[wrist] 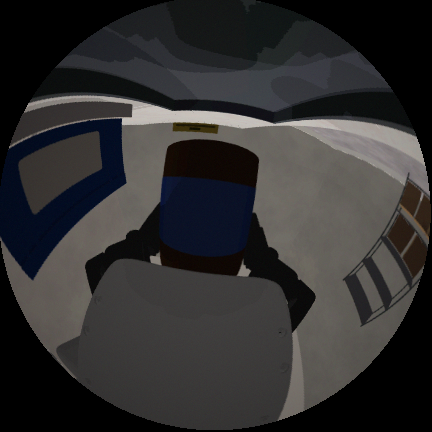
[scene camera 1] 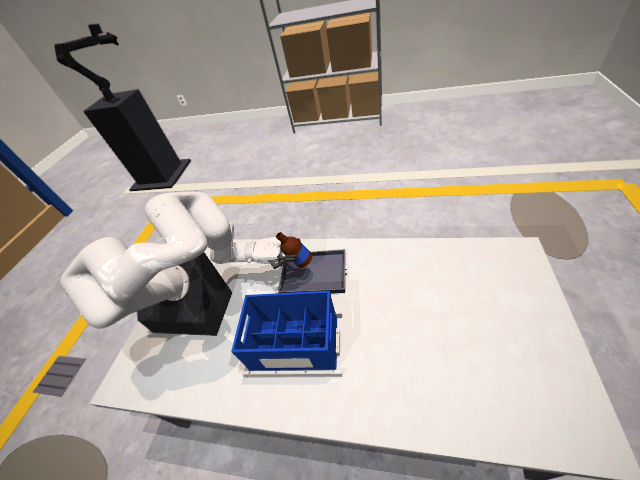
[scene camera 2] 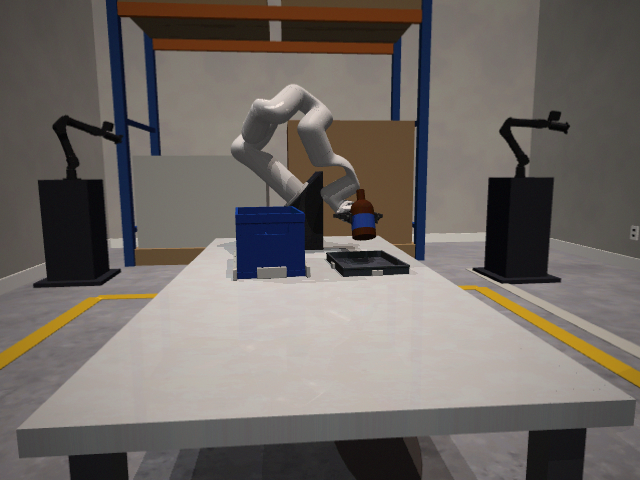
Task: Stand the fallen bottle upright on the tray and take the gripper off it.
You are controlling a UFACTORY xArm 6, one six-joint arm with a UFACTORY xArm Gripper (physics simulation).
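Seen in the pictures: gripper, between the fingertips: [wrist: 205, 218] [scene camera 1: 299, 249] [scene camera 2: 364, 218]; arm's base, origin of its link: [scene camera 1: 173, 282] [scene camera 2: 297, 195].
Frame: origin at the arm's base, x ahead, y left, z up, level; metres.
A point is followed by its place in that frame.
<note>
The brown bottle [scene camera 1: 301, 254] @(x 0.418, y 0.150, z -0.052 m) [scene camera 2: 363, 221] @(x 0.430, y 0.167, z -0.061 m) [wrist: 208, 215] @(x 0.363, y 0.177, z -0.089 m) with a blue label is held in the air above the dark tray [scene camera 1: 330, 276] @(x 0.502, y 0.153, z -0.193 m) [scene camera 2: 354, 269] @(x 0.562, y 0.113, z -0.179 m) [wrist: 225, 106] @(x 0.554, y 0.181, z -0.184 m). It is nearly upright, with its neck up and leaning somewhat back toward the arm. Its base is clear of the tray in scene camera 2. My gripper [scene camera 1: 290, 259] [scene camera 2: 358, 217] @(x 0.405, y 0.174, z -0.054 m) [wrist: 205, 218] @(x 0.405, y 0.174, z -0.054 m) is shut on the bottle's body, one finger on each side. In the wrist view the neck is hidden behind the gripper housing.
A blue crate [scene camera 1: 298, 355] @(x 0.463, y -0.211, z -0.058 m) [scene camera 2: 269, 248] @(x 0.544, y -0.118, z -0.118 m) [wrist: 112, 165] @(x 0.506, y -0.023, z -0.075 m) with dividers stands beside the tray on the white table [scene camera 1: 439, 335] @(x 0.869, y -0.076, z -0.198 m) [scene camera 2: 320, 351] @(x 1.078, y -0.046, z -0.198 m). Small light stops sit at the edges of crate and tray. Black pedestals [scene camera 2: 72, 227] [scene camera 2: 521, 222] with dark arms stand beyond the table.
</note>
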